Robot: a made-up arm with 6 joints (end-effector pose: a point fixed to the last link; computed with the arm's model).
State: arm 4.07 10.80 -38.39 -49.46 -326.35 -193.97
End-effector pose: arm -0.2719 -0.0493 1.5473 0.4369 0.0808 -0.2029 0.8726
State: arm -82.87 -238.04 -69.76 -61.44 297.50 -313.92
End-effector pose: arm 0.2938 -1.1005 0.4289 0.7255 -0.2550 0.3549 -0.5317
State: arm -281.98 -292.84 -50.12 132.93 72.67 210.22
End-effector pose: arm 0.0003 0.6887 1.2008 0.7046 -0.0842 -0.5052 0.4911
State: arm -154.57 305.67 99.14 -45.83 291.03 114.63
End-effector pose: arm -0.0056 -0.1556 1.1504 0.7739 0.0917 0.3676 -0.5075
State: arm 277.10 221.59 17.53 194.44 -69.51 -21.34
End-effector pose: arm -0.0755 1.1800 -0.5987 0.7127 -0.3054 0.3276 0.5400
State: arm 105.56 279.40 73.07 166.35 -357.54 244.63
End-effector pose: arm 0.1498 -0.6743 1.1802 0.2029 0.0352 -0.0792 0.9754
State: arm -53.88 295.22 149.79 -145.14 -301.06 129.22
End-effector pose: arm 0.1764 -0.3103 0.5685 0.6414 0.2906 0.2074 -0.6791
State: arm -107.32 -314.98 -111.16 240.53 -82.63 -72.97
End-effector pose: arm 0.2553 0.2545 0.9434 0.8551 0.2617 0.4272 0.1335
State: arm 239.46 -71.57 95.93 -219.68 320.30 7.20
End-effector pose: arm 0.0214 0.0909 1.1274 0.8511 0.1790 -0.4678 0.1571
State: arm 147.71 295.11 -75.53 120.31 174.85 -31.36
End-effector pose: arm 0.7519 -0.5307 -0.1196 0.9322 -0.1500 -0.3288 -0.0191
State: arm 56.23 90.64 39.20 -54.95 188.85 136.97
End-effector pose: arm 0.5507 0.9215 -0.2679 0.4943 0.3758 0.0913 -0.7785
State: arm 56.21 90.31 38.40 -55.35 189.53 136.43
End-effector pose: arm 0.5546 0.9294 -0.2541 0.4892 0.3832 0.0899 -0.7783
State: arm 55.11 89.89 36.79 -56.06 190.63 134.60
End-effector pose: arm 0.5787 0.9322 -0.2307 0.4668 0.3968 0.0879 -0.7855
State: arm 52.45 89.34 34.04 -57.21 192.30 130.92
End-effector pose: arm 0.6318 0.9246 -0.1930 0.4185 0.4193 0.0852 -0.8011
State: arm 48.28 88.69 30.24 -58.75 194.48 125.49
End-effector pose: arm 0.7114 0.9000 -0.1414 0.3437 0.4498 0.0818 -0.8203
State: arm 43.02 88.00 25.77 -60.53 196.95 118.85
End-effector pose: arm 0.8062 0.8537 -0.0801 0.2486 0.4852 0.0785 -0.8346
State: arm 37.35 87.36 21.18 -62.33 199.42 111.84
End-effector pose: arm 0.9002 0.7881 -0.0166 0.1458 0.5207 0.0757 -0.8378
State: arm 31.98 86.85 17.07 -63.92 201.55 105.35
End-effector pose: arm 0.9797 0.7129 0.0402 0.0503 0.5517 0.0737 -0.8293
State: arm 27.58 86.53 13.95 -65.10 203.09 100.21
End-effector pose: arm 1.0371 0.6430 0.0825 0.0248 -0.5744 -0.0724 0.8150
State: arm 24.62 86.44 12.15 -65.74 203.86 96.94
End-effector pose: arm 1.0713 0.5919 0.1050 0.0719 -0.5868 -0.0719 0.8033
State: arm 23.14 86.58 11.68 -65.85 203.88 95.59
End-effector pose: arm 1.0867 0.5643 0.1073 0.0917 -0.5893 -0.0717 0.7995
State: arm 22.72 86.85 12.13 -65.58 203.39 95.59
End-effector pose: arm 1.0900 0.5547 0.0963 0.0927 -0.5849 -0.0718 0.8026
